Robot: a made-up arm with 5 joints.
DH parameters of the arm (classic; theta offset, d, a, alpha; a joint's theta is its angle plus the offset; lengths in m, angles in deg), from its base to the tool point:
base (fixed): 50.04 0 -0.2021 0
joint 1: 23 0.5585 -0.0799 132.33
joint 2: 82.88 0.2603 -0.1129 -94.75
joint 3: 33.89 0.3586 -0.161 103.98
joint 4: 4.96 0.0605 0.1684 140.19
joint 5: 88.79 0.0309 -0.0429 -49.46
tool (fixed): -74.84 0.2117 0 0
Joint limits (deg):
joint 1: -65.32..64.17
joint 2: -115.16..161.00
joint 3: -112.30..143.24
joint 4: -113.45..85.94
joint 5: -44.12..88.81
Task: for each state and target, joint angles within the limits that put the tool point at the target. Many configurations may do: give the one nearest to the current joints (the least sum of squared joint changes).
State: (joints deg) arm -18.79 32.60 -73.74 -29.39 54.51
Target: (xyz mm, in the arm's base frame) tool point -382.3 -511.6 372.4
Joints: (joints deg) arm -12.52 30.82 -80.45 -10.35 63.85
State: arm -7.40 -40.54 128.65 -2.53 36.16
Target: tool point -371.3 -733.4 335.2
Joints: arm -36.67 -17.08 115.70 5.14 53.72
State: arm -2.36 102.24 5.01 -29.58 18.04
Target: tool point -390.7 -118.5 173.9
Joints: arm -21.97 59.50 -19.31 -11.71 48.00
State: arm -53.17 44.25 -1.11 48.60 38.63
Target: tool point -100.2 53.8 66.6
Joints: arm -65.32 78.90 1.31 49.58 36.06
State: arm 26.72 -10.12 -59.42 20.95 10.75
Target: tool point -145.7 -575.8 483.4
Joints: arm 11.55 -11.77 -70.27 16.85 3.94
